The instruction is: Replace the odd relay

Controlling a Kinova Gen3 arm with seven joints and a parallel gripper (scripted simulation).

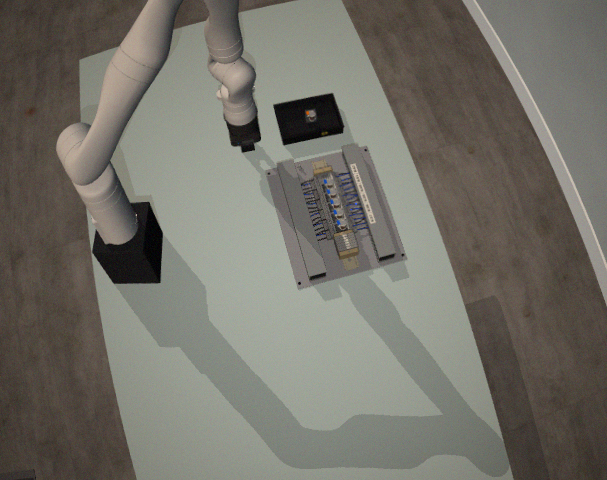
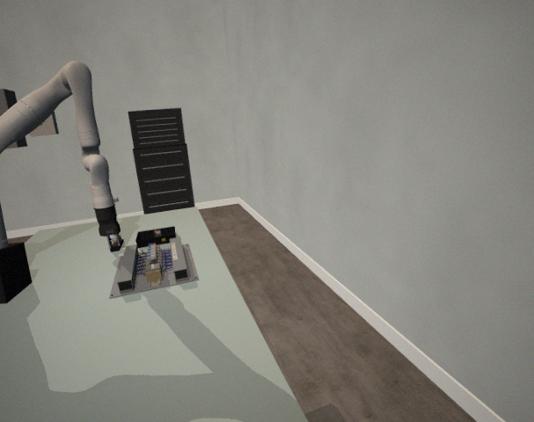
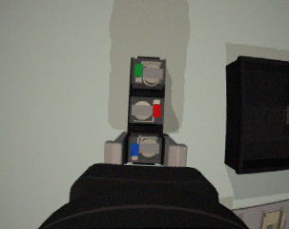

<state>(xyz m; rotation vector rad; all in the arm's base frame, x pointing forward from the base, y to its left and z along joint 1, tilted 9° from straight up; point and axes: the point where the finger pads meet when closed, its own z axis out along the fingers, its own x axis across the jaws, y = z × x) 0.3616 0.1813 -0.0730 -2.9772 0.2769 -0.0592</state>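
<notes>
My gripper is now 10 mm short of the spare holder, 30 mm to the right of it and 30 mm above it. The rest, counted from my hand: black tray: 170 mm ahead, 20 mm below.
</notes>
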